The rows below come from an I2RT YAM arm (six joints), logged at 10 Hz.
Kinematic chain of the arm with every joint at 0, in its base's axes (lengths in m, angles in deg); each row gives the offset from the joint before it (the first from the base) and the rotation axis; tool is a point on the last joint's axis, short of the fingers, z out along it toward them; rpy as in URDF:
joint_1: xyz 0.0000 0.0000 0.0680 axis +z
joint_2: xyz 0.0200 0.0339 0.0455 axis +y
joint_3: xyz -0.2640 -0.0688 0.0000 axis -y
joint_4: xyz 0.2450 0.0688 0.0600 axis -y
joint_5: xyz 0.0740 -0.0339 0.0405 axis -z
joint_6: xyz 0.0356 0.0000 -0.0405 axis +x
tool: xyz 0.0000 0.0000 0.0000 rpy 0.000 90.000 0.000
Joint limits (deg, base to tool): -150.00..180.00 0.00..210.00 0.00..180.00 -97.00..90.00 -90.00..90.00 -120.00..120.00
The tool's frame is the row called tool.
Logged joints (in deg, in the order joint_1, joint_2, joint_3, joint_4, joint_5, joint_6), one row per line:
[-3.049, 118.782, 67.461, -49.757, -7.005, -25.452]
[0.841, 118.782, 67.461, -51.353, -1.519, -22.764]
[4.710, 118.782, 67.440, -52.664, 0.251, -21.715]
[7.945, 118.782, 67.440, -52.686, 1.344, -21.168]
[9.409, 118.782, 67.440, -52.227, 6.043, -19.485]
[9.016, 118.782, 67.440, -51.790, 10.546, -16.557]
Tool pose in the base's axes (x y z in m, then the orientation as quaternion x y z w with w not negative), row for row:
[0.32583, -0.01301, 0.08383, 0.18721, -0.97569, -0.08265, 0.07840]
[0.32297, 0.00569, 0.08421, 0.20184, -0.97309, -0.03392, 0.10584]
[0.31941, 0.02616, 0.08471, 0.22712, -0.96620, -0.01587, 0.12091]
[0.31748, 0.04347, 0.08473, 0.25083, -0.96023, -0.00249, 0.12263]
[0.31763, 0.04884, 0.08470, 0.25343, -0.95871, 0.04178, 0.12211]
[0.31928, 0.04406, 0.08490, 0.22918, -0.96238, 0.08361, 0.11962]
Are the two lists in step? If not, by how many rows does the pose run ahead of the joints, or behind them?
They are in step.
